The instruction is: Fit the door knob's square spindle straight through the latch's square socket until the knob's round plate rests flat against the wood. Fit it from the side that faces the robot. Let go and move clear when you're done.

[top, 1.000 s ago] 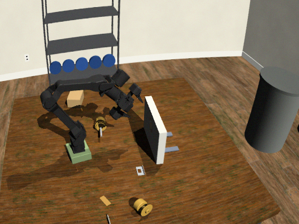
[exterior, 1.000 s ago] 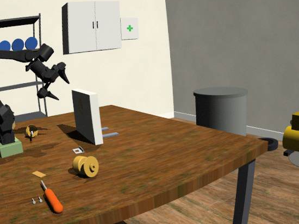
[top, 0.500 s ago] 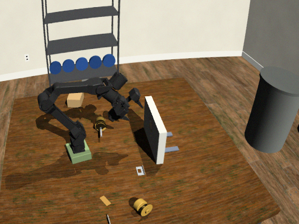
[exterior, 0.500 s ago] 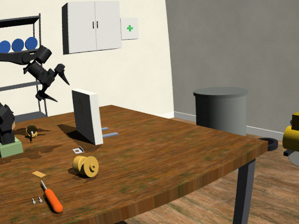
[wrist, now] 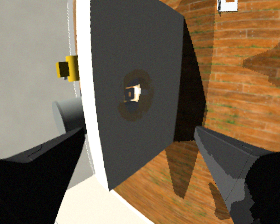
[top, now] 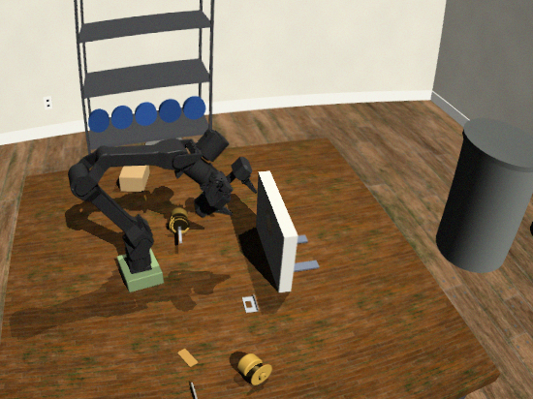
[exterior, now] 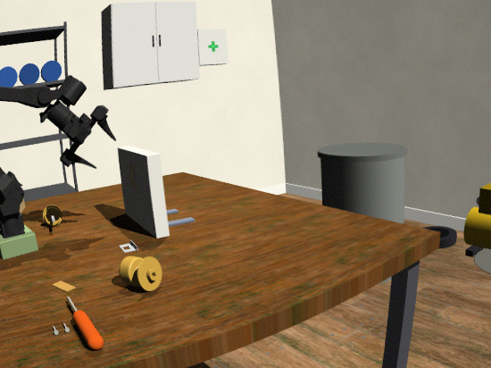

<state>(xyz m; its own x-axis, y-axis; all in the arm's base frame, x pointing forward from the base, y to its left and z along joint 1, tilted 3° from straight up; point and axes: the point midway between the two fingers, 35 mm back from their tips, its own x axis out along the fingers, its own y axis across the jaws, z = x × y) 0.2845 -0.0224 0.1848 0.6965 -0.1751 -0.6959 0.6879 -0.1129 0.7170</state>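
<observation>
The door panel lies 110 mm below my hand, 110 mm ahead of it and 30 mm to the right of it. Also, from my hand: orange screwdriver (470 mm to the right, 290 mm behind, 220 mm below); tan plate (300 mm to the right, 250 mm behind, 230 mm below); cardboard box (510 mm to the left, 200 mm below, 190 mm behind).
</observation>
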